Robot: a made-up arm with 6 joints.
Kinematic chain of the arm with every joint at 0, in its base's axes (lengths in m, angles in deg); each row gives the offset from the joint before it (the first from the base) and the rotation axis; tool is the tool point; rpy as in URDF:
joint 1: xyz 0 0 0.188 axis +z
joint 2: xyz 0 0 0 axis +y
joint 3: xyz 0.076 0 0.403 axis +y
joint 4: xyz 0.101 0 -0.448 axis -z
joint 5: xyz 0 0 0 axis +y
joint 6: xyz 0.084 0 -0.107 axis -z
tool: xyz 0 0 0 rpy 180 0 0
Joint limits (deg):
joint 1: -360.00..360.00
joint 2: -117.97..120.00
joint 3: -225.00..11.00
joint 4: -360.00..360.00
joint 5: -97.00..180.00
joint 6: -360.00..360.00
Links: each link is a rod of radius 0.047 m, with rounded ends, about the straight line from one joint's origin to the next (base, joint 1, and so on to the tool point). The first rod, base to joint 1, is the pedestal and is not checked.
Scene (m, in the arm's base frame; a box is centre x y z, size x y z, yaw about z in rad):
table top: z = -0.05
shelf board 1: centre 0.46 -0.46 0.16 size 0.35 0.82 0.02 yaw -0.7
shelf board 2: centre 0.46 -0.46 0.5 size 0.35 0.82 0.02 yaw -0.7
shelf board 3: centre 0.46 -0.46 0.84 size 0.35 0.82 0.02 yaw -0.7
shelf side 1: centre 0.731 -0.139 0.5 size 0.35 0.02 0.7 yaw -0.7
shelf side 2: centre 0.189 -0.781 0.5 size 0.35 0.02 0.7 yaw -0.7
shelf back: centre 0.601 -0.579 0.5 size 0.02 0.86 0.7 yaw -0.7
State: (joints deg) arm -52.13 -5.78 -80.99 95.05 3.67 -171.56
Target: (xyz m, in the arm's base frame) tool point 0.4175 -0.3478 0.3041
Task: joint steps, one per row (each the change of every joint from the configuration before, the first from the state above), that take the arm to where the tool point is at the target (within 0.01 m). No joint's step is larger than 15 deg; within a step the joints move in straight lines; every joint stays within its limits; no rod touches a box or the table.
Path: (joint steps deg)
1: -2.05 -10.88 8.82 2.31 -4.14 0.00
2: -2.05 -10.89 8.82 2.32 -4.14 0.00
3: -2.05 -10.88 8.82 2.31 -4.14 0.00
4: 12.43 -0.73 12.64 3.59 -0.59 0.00
5: 12.42 -0.73 12.63 3.59 -0.59 0.00
6: 12.43 -0.73 12.63 3.58 -0.59 0.00
7: -3.62 12.37 -10.08 -3.95 4.81 0.00
8: -3.61 12.38 -10.08 -3.95 4.81 0.00
9: -3.62 12.37 -10.09 -3.96 4.82 0.00

